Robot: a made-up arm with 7 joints. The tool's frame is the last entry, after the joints. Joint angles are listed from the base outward.
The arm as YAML. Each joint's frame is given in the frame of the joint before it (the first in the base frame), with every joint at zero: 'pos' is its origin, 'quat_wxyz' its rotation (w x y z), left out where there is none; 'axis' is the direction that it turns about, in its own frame. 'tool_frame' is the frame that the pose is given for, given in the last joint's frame.
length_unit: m
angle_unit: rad
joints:
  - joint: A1
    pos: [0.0, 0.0, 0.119]
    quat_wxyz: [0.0, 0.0, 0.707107, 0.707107]
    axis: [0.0, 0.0, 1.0]
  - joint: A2
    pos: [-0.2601, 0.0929, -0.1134]
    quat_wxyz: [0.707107, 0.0, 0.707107, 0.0]
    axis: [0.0, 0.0, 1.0]
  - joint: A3
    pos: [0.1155, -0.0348, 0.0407]
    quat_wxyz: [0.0, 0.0, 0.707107, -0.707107]
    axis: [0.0, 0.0, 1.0]
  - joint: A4
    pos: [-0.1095, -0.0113, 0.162]
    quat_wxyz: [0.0, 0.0, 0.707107, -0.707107]
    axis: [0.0, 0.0, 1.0]
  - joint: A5
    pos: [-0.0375, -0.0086, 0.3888]
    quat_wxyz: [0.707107, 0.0, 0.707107, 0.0]
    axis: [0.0, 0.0, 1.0]
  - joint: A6
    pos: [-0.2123, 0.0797, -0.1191]
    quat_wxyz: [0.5, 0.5, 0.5, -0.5]
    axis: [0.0, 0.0, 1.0]
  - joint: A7
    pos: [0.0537, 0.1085, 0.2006]
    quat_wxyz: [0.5, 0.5, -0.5, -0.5]
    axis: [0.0, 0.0, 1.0]
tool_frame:
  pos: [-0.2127, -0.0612, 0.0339]
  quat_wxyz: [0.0, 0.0, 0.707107, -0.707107]
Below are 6 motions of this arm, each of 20 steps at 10 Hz.
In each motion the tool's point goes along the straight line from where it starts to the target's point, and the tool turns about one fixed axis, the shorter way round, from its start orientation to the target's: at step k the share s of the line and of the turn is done. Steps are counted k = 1, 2, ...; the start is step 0. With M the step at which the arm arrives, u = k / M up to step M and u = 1 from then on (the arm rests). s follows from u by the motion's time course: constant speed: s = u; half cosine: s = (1 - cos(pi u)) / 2; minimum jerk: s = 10 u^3 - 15 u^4 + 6 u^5.
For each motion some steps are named. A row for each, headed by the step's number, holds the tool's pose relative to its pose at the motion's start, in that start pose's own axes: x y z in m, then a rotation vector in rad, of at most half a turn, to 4 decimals.
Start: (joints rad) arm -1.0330 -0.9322 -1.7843 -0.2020 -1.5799 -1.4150 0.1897
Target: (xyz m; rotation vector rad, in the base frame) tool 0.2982 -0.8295 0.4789 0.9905 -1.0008 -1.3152
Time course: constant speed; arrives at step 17
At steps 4, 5, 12, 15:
4: -0.1027 0.1008 0.0029 -0.0740 0.1608 0.3260
5: -0.1284 0.1260 0.0036 -0.0926 0.2010 0.4075
12: -0.3082 0.3024 0.0087 -0.2221 0.4825 0.9780
15: -0.3853 0.3779 0.0109 -0.2777 0.6031 1.2225

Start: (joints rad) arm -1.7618 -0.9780 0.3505 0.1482 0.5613 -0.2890 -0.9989
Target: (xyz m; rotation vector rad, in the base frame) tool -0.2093 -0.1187 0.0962 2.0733 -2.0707 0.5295
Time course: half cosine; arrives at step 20
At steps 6, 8, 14, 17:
6: -0.0553 -0.0255 0.0866 0.2002 -0.3144 -0.0637
8: -0.0926 -0.0427 0.1452 0.3356 -0.5270 -0.1067
14: -0.2129 -0.0981 0.3337 0.7712 -1.2110 -0.2452
17: -0.2535 -0.1168 0.3975 0.9184 -1.4423 -0.2920

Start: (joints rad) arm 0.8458 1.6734 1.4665 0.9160 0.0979 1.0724 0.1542
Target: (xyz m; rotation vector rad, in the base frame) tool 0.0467 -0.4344 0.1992 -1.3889 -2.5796 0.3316
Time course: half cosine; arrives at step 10
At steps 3, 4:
3: -0.0033 0.0583 -0.0319 0.1521 -0.0964 -0.1375
4: -0.0056 0.0977 -0.0535 0.2550 -0.1616 -0.2304

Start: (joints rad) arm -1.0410 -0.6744 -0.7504 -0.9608 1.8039 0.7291 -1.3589
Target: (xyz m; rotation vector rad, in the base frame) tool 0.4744 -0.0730 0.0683 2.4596 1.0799 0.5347
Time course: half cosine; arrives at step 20
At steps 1, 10, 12, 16, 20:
1: -0.0005 -0.0016 0.0004 0.0054 -0.0033 -0.0061
10: -0.0401 -0.1325 0.0345 0.4393 -0.2704 -0.4951
12: -0.0524 -0.1735 0.0451 0.5751 -0.3539 -0.6482
16: -0.0725 -0.2398 0.0624 0.7947 -0.4891 -0.8957
20: -0.0801 -0.2651 0.0690 0.8786 -0.5407 -0.9903

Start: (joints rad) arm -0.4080 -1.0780 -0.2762 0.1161 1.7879 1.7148 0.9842
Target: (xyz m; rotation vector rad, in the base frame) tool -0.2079 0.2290 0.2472 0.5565 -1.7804 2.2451
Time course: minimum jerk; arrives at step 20
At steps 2, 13, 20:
2: -0.0047 0.0010 0.0032 -0.0123 -0.0147 -0.0084
13: -0.4157 0.0900 0.2846 -1.0973 -1.3162 -0.7521
20: -0.5435 0.1177 0.3721 -1.4346 -1.7209 -0.9833

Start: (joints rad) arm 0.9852 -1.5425 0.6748 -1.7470 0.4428 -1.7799 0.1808
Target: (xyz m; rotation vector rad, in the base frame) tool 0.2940 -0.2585 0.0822 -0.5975 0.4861 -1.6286
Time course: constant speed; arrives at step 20
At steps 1, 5, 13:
1: -0.0148 -0.0159 -0.0163 -0.0858 0.0121 0.0040
5: -0.0741 -0.0795 -0.0814 -0.4291 0.0604 0.0199
13: -0.1927 -0.2067 -0.2118 -1.1157 0.1572 0.0518

